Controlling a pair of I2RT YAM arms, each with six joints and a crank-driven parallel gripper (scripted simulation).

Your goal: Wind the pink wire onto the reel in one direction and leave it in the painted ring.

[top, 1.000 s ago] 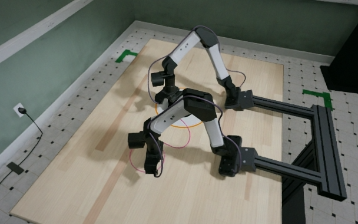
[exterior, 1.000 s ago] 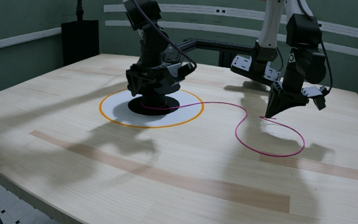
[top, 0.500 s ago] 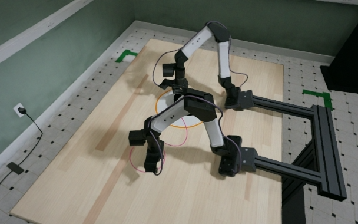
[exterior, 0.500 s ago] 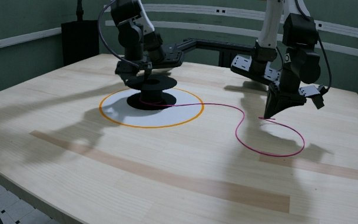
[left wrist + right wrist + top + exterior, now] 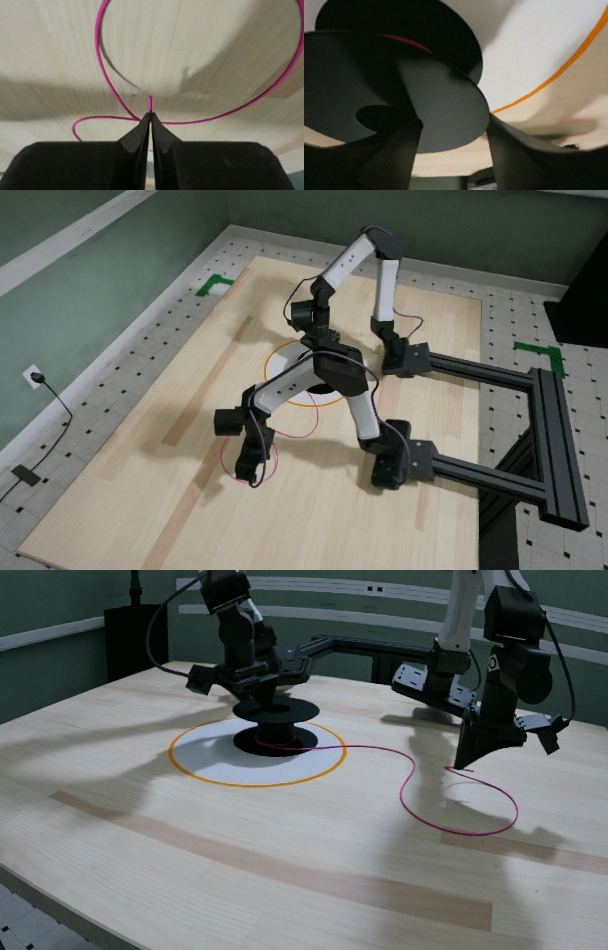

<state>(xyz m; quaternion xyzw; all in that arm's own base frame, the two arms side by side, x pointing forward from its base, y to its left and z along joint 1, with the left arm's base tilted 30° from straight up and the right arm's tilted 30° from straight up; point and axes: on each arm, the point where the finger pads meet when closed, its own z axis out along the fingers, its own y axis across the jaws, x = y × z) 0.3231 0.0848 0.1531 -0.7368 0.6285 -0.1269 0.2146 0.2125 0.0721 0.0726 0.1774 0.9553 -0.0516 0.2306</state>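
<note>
My right gripper is now 5 cm to the right of the black reel, 3 cm above it and 2 cm short of it. Also, from my right hand: orange painted ring: 6 cm below, 6 cm ahead, 2 cm to the left.
</note>
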